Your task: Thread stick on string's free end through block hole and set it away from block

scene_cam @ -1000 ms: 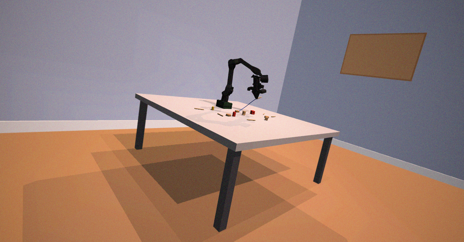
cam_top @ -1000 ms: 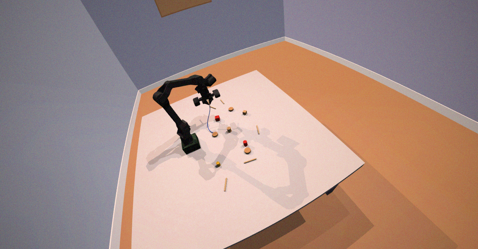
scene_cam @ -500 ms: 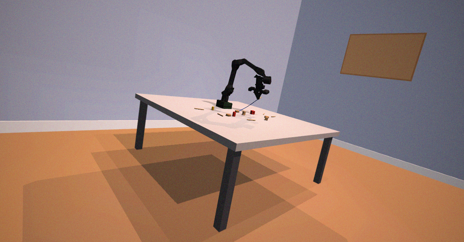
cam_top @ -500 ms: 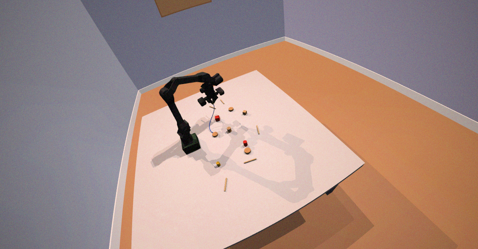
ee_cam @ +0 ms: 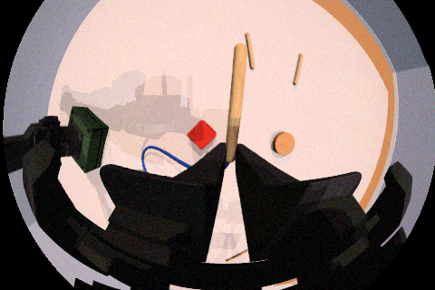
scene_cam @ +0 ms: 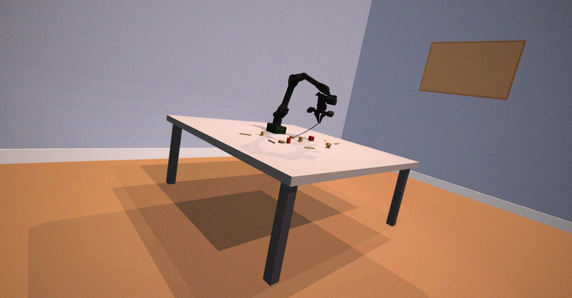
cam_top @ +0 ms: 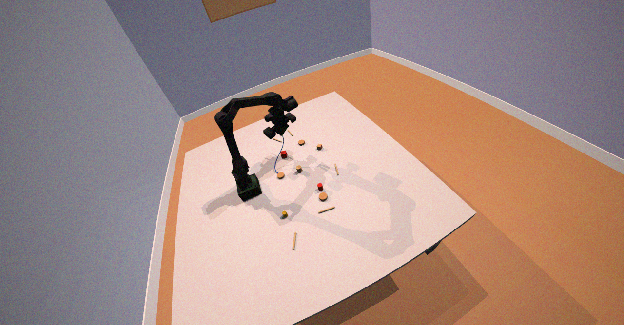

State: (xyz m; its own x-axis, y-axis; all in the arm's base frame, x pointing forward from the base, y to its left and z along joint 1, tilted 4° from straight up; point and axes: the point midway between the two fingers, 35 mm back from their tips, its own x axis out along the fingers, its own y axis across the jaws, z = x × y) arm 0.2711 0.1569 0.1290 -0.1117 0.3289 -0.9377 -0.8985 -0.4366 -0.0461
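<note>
Now: gripper tip 180 mm short of the small wooden block, 130 mm above it and 70 mm to the left of it. The rest, counted from my gripper tip: wooden cylinder (180 mm to the right, 120 mm below, 20 mm ahead); then thin wooden stick (10 mm to the left, 10 mm behind, 10 mm above); then red block (120 mm below, 30 mm behind, 20 mm to the right).
</note>
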